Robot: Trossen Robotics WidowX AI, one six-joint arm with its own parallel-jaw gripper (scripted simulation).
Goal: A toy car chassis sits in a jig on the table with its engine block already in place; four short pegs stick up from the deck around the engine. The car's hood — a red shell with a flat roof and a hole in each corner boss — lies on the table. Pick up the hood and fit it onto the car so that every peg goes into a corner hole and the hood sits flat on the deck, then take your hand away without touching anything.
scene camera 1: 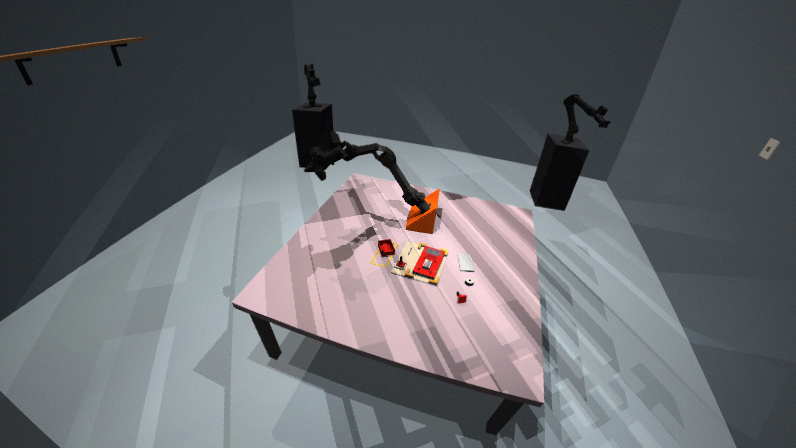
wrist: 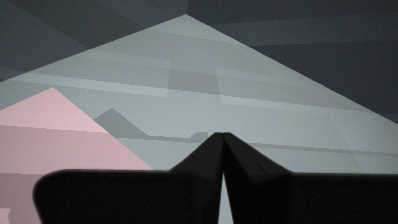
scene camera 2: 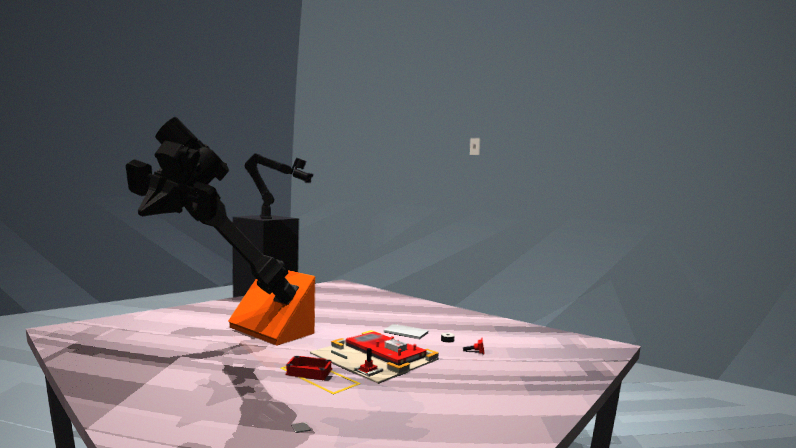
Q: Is the gripper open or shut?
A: Shut.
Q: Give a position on a red hood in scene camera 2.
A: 299, 366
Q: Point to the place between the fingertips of the gripper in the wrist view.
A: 222, 140
